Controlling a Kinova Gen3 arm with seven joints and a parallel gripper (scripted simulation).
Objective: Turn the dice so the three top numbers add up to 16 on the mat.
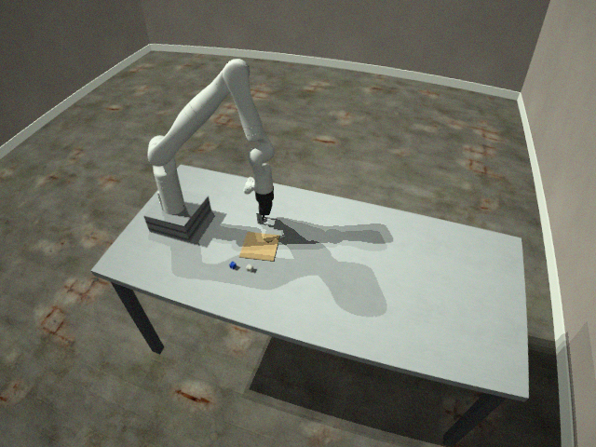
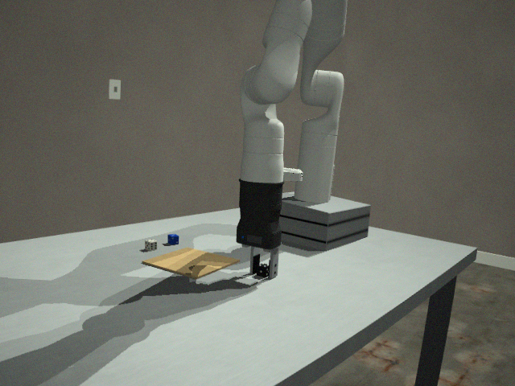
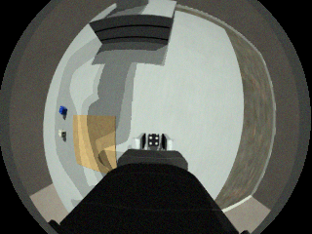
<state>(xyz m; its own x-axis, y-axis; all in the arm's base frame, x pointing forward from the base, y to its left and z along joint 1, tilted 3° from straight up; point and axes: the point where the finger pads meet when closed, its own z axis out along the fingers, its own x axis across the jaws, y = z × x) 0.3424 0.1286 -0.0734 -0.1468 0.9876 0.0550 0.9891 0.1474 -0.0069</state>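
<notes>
Right now the black die is 1 cm below my hand. From my hand the other things lie so: tan mat: 15 cm to the right, 5 cm ahead, 2 cm below; white die: 27 cm to the right, 6 cm ahead, 1 cm below; blue die: 28 cm to the right, 1 cm below, 1 cm behind.
</notes>
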